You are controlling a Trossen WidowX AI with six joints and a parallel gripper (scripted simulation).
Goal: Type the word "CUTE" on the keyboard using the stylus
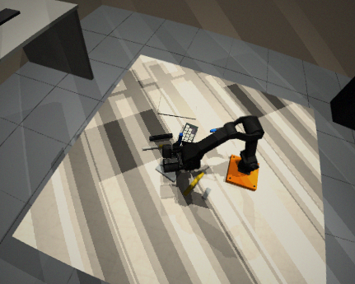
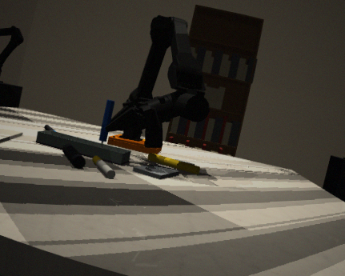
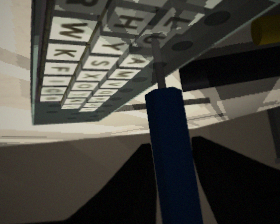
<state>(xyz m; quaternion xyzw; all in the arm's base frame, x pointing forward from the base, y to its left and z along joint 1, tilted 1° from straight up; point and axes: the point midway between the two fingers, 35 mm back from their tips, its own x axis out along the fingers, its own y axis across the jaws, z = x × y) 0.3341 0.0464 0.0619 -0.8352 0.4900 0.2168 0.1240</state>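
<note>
The black cylinder lies 10 cm ahead of my gripper tip, 6 cm below it and 2 cm to the right of it. Also, from my gripper tip: white-and-yellow marker 10 cm ahead, 6 cm below, 4 cm to the left; blue stylus 1 cm below; flat grey pad 14 cm to the left, 6 cm below.
</note>
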